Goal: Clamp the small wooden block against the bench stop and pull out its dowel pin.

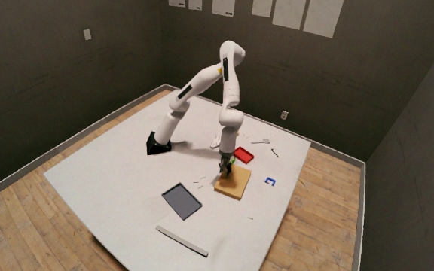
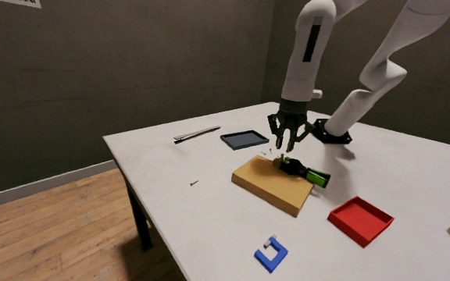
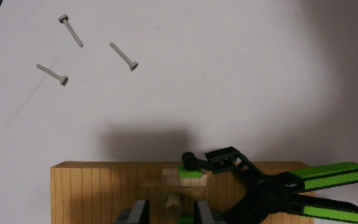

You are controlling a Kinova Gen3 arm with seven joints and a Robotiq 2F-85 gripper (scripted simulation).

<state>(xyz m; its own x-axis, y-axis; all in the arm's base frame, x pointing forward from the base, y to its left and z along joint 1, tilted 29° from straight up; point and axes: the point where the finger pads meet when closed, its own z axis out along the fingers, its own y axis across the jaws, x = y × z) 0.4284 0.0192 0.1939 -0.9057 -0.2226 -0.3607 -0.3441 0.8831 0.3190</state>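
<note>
Now: hand 50 mm above the dowel pin. The rest, counted from my hand: grey tray (260 mm to the right, 100 mm below, 50 mm behind); red tray (220 mm to the left, 100 mm below, 40 mm behind); small wooden block (70 mm below).
</note>
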